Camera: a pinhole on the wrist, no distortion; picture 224 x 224 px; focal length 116.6 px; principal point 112.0 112.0 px. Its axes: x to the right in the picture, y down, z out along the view. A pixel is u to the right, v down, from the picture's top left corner.
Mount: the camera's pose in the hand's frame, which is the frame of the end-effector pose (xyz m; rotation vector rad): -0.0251 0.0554 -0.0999 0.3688 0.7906 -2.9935
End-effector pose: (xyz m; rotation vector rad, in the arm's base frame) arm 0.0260 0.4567 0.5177 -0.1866 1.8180 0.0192
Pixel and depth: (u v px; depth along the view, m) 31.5 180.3 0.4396
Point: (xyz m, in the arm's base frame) 0.2421 0.0680 0.3097
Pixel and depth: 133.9 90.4 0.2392
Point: 0.1675 0.4629 0.6116
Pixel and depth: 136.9 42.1 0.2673
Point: 0.2361 0.5612 0.6111
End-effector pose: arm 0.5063 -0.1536 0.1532 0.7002 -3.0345 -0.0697
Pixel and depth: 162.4 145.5 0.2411
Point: 0.7131 -0.1825 0.0990
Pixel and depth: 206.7 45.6 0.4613
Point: 0.9237 0.1487 -0.1799
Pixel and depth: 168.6 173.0 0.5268
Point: 1.0203 -0.3757 -0.0253
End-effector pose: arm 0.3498 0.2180 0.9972 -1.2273 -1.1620 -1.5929
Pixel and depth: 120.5 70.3 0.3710
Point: 0.4376 0.4897 0.8840
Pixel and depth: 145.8 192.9 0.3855
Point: 0.0661 0.3910 0.7435
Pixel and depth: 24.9 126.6 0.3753
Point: 0.2073 0.5054 1.1551
